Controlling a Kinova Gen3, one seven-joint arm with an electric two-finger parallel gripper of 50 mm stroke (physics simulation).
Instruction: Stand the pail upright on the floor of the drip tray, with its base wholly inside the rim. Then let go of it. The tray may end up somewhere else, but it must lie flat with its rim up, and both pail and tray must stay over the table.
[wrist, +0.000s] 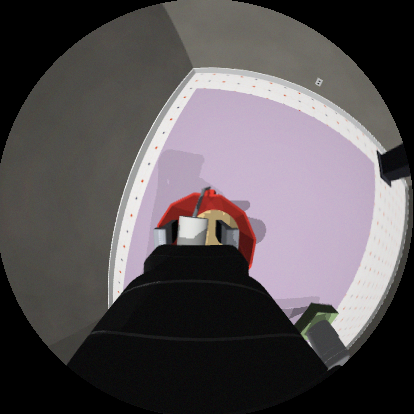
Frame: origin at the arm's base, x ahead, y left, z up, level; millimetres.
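Where they show: gripper, fingertip midpoint: (196, 227); arm's base, link origin: (316, 328).
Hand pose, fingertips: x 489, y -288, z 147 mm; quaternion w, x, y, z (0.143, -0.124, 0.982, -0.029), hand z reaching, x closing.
Observation:
Things, the pixels of their top centre, and the offset from my fingertips. "spot": a spot on its surface instead. Level surfaces: height alone.
- grey wire handle, surface spot: (199, 202) spot: 9 mm up, 2 mm ahead, 33 mm right
- white cylindrical grip, surface spot: (192, 229) spot: 41 mm up, 7 mm back, 4 mm right
- lavender mat, surface height: 210 mm down
The red, many-sided pail (243, 222) shows in the wrist view around and beyond the fingers. Its mouth faces the camera, and a tan round surface (215, 219) shows inside. A grey wire handle (199, 202) runs from a small lug on its far rim to a white cylindrical grip (192, 229). My gripper (196, 227) is open; the grip shows in the gap between the fingers, nearer the left one, unclamped. The pail's near side is hidden by my gripper body. I cannot tell for certain which thing is the drip tray.
A green, open, angular object (315, 314) with a raised rim shows at the lower right. A dark grey cylinder (326, 342) overlaps it. A black block (392, 166) shows at the right edge. The lavender mat (280, 150) lies on the white dotted table (387, 235).

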